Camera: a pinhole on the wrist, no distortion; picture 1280 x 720 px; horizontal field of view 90.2 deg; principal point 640.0 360.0 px. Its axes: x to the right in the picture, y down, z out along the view. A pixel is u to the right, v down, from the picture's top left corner.
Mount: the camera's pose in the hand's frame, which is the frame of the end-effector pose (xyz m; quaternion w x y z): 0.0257 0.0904 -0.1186 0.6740 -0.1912 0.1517 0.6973
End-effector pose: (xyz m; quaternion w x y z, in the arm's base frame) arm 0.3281 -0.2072 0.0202 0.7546 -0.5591 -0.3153 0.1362
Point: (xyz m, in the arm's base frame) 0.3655 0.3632 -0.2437
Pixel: 729 56
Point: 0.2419 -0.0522 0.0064
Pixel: 184 354
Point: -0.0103 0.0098 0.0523
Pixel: 139 570
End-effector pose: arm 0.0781 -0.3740 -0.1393 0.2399 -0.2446 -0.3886 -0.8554
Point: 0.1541 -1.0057 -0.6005
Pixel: behind the camera
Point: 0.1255 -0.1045 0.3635
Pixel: 359 121
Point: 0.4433 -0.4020 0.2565
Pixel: 791 389
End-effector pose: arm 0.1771 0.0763 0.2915 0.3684 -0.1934 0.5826 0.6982
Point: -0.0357 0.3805 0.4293
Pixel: 538 163
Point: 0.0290 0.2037 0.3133
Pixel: 382 33
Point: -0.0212 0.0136 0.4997
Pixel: 1176 540
